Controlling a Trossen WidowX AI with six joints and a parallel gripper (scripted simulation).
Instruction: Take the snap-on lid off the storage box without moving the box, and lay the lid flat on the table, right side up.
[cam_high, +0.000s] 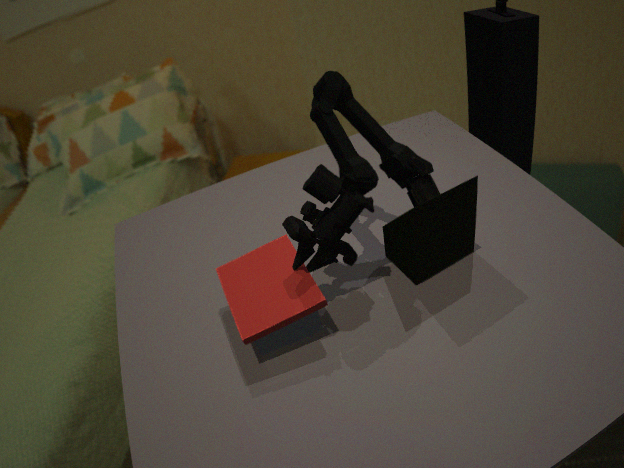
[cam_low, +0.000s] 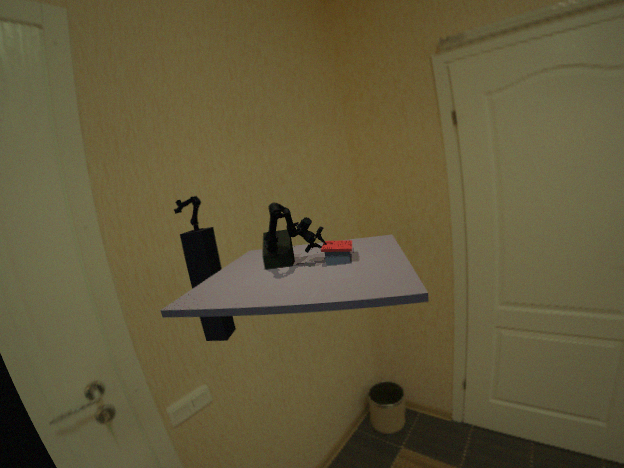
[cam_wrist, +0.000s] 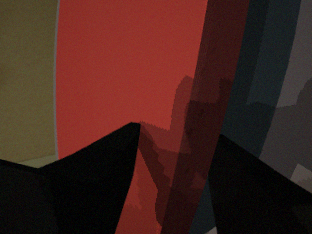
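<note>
Now: the lid 80 mm ahead of my gripper tip. From my gripper tip the other things lie so: storage box 80 mm ahead, 50 mm below.
</note>
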